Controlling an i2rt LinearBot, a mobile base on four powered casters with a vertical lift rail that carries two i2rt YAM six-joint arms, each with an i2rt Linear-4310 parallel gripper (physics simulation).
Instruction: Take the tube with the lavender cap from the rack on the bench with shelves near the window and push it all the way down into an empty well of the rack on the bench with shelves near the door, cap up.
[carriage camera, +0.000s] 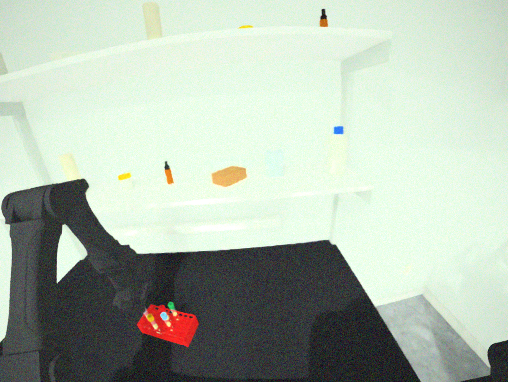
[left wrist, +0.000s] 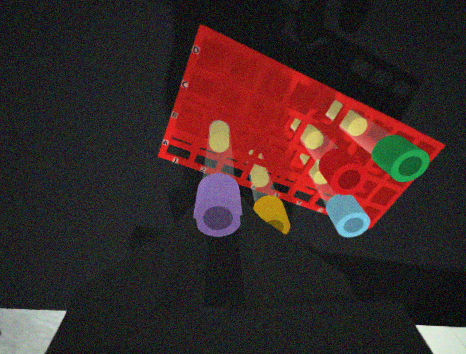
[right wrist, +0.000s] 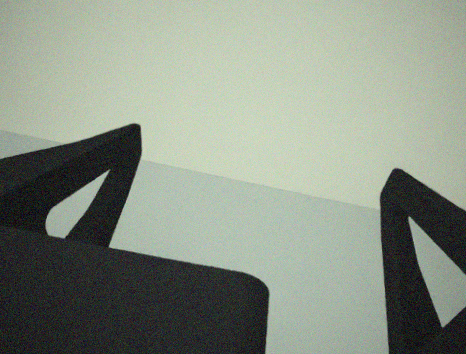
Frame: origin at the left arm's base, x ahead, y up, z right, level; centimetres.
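Seen in the pictures: left gripper, fingertip midpoint: (carriage camera: 142, 311) (left wrist: 221, 207); right gripper, fingertip midpoint: (right wrist: 263, 159).
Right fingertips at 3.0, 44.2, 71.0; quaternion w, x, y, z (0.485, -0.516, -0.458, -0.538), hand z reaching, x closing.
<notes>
Pixels of each thing's middle, then the offset from my right fingertips to it, as dx, dy, dz. "spot": a spot on its surface instead. Level surfaces: height alone.
- lavender-capped tube, body centre: (left wrist: 219, 157) +29.1, -63.4, -80.4
- red rack, body centre: (left wrist: 294, 136) (carriage camera: 168, 324) +29.1, -70.2, -73.9
- dark bench, its level: dy -73.1
- brown block, surface spot: (carriage camera: 229, 176) spot: +56.1, -24.0, -48.5
- orange dropper bottle, surface spot: (carriage camera: 169, 175) spot: +61.6, -23.8, -73.7
- yellow-lidded jar, surface spot: (carriage camera: 124, 177) spot: +57.0, -21.8, -91.0
- blue-capped bottle, surface spot: (carriage camera: 338, 152) spot: +61.3, -18.5, -8.5
- upper shelf, its level: dy +16.4
The lavender-capped tube (left wrist: 218, 202) is in my left gripper (left wrist: 221, 207) (carriage camera: 140, 307), which is shut on it, cap toward the camera. Its pale lower end overlaps the lettered edge of the red rack (carriage camera: 184, 331) (left wrist: 230, 65) near column 2; I cannot tell whether it is above or inside a well. The rack stands on the dark bench (carriage camera: 260, 300) and bears tubes with a yellow cap (carriage camera: 150, 317) (left wrist: 270, 210), a light blue cap (carriage camera: 164, 316) (left wrist: 345, 212), a green cap (carriage camera: 171, 305) (left wrist: 395, 155) and a red cap (left wrist: 337, 167). My right gripper (right wrist: 263, 159) is open, with a pale wall behind it.
Behind the bench, a lower shelf (carriage camera: 250, 196) holds a brown block (carriage camera: 229, 176), an orange dropper bottle (carriage camera: 169, 175), a yellow-lidded jar (carriage camera: 124, 177) and a blue-capped bottle (carriage camera: 338, 152). An upper shelf (carriage camera: 280, 45) hangs above. Part of my right arm (carriage camera: 500, 362) shows at the lower right.
</notes>
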